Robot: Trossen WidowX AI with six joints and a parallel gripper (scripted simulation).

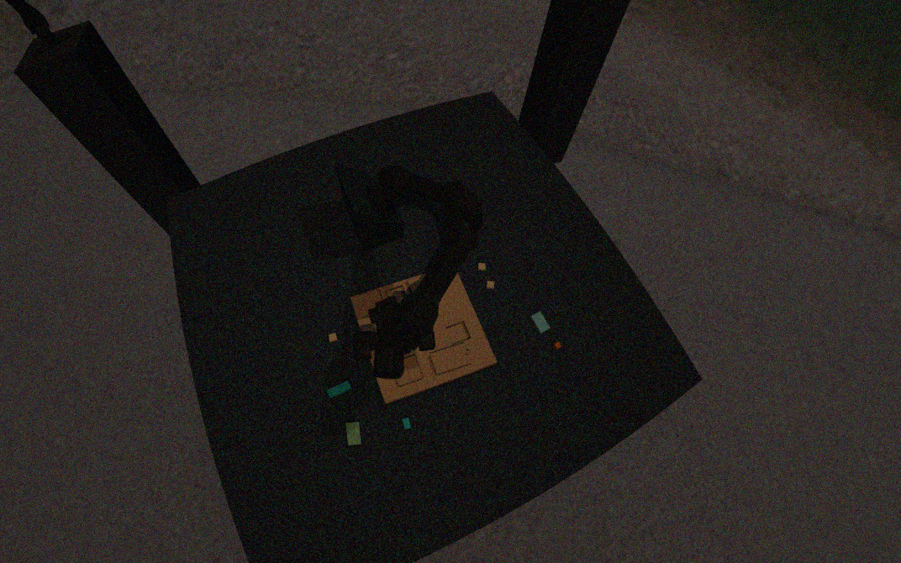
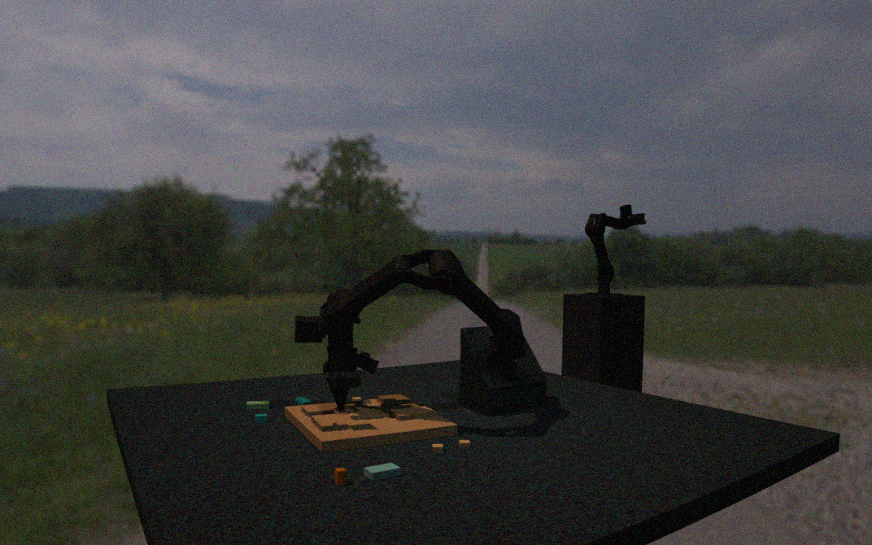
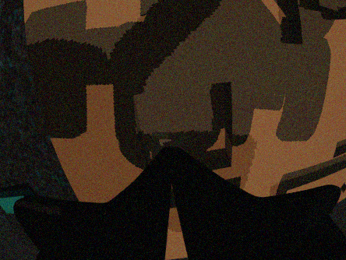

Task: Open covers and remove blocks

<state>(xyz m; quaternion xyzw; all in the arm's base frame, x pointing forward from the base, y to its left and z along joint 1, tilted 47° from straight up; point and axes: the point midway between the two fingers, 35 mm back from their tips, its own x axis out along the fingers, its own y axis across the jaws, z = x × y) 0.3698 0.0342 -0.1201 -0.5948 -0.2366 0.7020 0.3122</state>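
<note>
Now: the tan puzzle board 4 cm behind my gripper tip and 6 cm to the left of it. Also, from my gripper tip: pale teal block: 5 cm ahead, 39 cm to the left, 1 cm below; then green block: 16 cm ahead, 16 cm to the right, 1 cm below; then small teal block: 18 cm ahead, 3 cm to the right, 1 cm below.
</note>
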